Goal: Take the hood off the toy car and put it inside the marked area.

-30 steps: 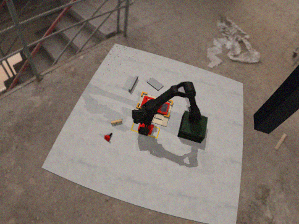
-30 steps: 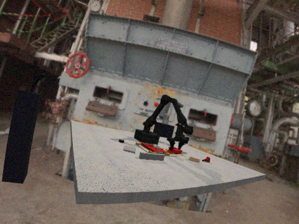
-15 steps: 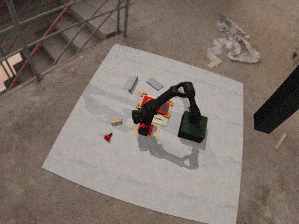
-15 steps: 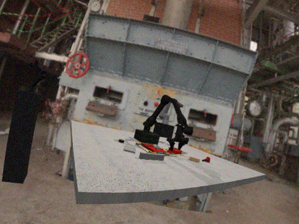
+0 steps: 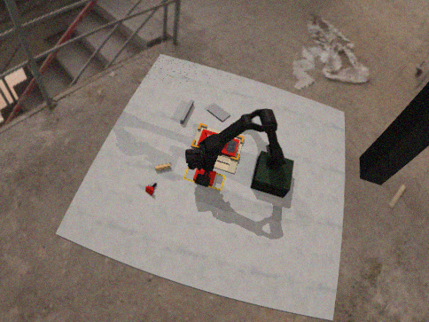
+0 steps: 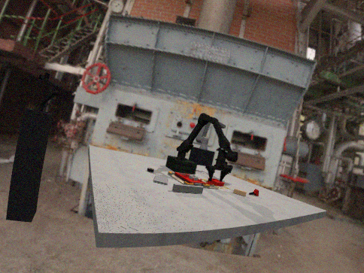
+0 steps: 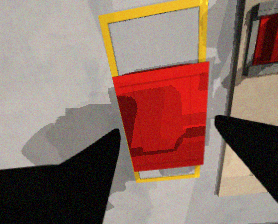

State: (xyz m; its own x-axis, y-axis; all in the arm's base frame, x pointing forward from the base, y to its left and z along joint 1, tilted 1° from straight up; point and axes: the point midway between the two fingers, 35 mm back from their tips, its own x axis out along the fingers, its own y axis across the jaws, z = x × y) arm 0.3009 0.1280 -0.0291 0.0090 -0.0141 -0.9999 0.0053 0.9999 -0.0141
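Right now the red hood is right at my gripper tip. Also, from my gripper tip: wooden block: 210 mm ahead, 20 mm to the left, 10 mm below; grey bar: 210 mm ahead, 350 mm to the right.
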